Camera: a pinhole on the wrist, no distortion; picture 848 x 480 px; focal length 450.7 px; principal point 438.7 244.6 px. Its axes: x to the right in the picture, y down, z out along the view. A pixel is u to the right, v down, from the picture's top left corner.
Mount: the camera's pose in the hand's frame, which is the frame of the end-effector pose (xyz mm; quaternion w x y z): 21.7 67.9 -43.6 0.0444 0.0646 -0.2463 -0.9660
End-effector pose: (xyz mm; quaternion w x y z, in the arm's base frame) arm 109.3 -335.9 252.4 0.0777 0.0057 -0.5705 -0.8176
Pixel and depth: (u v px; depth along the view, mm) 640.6 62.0 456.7
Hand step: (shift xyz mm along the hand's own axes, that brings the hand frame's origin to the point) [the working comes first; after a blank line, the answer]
In the camera's frame: 204.6 -185.0 456.7

-257.3 420.4 243.7
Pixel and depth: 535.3 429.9 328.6
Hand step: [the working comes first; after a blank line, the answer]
In the camera's frame: 70.4 135.1 328.6

-88.8 95.9 300.2
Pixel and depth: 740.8 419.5 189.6
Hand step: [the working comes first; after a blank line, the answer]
In the camera's frame: 127.1 73.6 189.6

-127.7 77.7 143.8
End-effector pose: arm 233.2 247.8 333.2 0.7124 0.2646 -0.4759 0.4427
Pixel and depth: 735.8 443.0 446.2
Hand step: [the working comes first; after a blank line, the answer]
In the camera's frame: 294.1 196.4 446.2

-323.7 71.3 409.1
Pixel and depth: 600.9 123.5 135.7
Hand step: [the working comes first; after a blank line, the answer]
In the camera's frame: 48.8 -36.5 135.7

-48.4 157.8 51.9
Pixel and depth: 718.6 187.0 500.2
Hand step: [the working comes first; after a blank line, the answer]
In the camera's frame: 310.6 -63.9 500.2

-361.9 322.4 329.0
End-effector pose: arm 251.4 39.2 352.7 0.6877 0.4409 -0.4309 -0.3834
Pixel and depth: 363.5 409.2 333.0
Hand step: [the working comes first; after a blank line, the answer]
In the camera's frame: -55.6 121.6 333.0

34.3 124.6 310.5
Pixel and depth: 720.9 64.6 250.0
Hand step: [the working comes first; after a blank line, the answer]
In the camera's frame: 156.5 -99.8 250.0

-175.0 254.4 109.8
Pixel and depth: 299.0 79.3 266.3
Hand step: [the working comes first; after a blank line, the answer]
In the camera's frame: -82.5 -97.7 266.3

58.9 288.2 149.6
